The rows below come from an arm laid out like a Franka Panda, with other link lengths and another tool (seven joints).
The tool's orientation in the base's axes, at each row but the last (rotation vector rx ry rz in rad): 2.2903, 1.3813, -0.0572; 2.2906, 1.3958, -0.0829; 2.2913, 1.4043, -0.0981; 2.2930, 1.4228, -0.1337; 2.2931, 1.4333, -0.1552
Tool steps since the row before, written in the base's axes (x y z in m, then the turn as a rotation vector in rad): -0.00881, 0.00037, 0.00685, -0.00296, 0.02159, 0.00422; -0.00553, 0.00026, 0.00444, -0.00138, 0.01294, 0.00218; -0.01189, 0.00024, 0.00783, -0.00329, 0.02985, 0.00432; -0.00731, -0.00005, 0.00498, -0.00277, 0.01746, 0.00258; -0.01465, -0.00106, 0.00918, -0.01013, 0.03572, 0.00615
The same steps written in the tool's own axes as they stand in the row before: -0.00588, -0.00511, -0.00800, 0.01527, -0.00936, -0.01311; -0.00371, -0.00329, -0.00508, 0.00944, -0.00539, -0.00748; -0.00775, -0.00770, -0.00913, 0.02193, -0.01277, -0.01663; -0.00497, -0.00481, -0.00552, 0.01242, -0.00819, -0.00990; -0.01050, -0.00975, -0.00973, 0.02308, -0.02042, -0.02161
